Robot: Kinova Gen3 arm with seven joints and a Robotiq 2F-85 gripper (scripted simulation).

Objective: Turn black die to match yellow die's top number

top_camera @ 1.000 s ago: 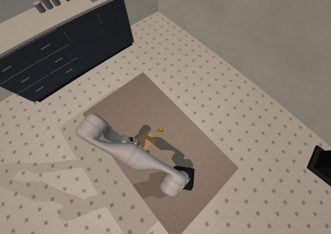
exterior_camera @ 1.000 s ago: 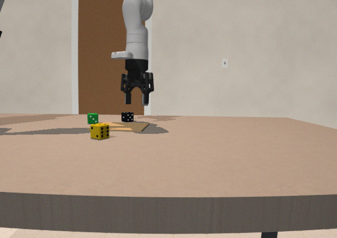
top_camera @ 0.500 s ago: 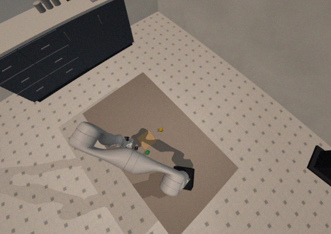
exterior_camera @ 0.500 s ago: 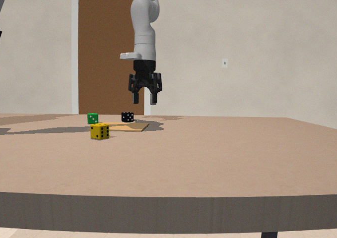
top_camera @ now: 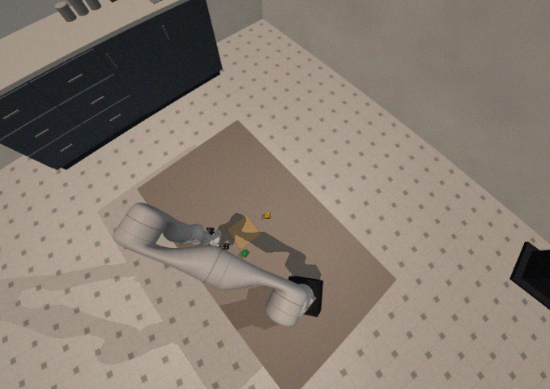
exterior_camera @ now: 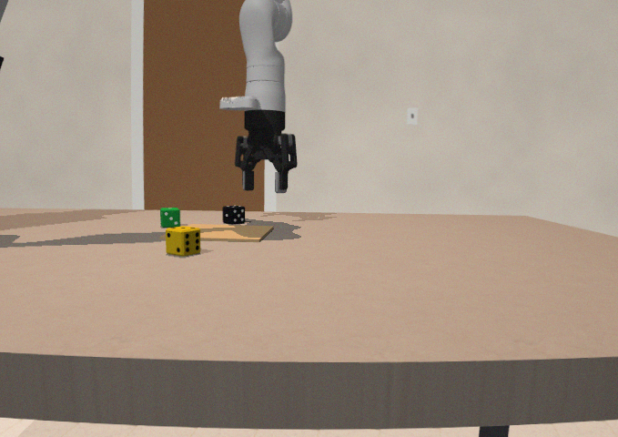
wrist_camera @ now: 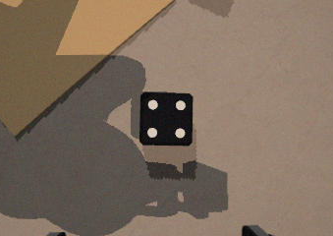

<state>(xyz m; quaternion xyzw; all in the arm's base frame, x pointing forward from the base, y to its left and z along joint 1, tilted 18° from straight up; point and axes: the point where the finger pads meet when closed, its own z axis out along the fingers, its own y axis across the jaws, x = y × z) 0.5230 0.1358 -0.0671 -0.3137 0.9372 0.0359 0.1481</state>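
My gripper is now 60 mm past the black die, 50 mm above it and 30 mm to the left of it. Round my hand: green die 160 mm behind, 80 mm to the right, 50 mm below; then yellow die 320 mm to the right, 110 mm behind, 50 mm below; then mat 160 mm to the right, 70 mm behind, 60 mm below.
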